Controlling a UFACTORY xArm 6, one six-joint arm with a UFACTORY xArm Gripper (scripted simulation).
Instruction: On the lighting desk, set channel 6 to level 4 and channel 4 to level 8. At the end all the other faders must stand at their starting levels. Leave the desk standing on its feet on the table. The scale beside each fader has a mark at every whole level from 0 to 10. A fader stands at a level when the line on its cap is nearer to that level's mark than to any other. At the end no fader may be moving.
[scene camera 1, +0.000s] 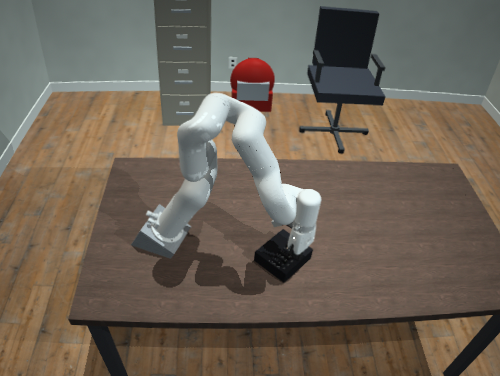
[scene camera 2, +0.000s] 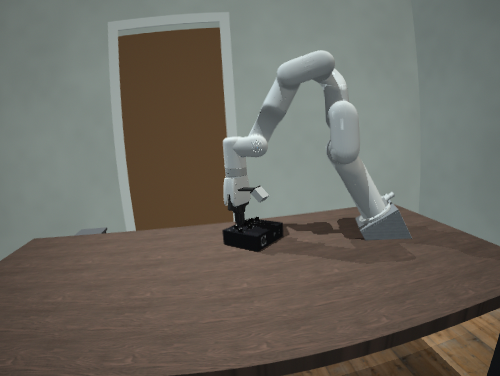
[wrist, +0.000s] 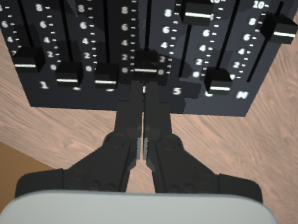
Labels:
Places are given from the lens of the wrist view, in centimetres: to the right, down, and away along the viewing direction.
my gripper (wrist: 143, 98): 0, -1, 14
channel 1 cap (wrist: 27, 59): -6, -3, 11

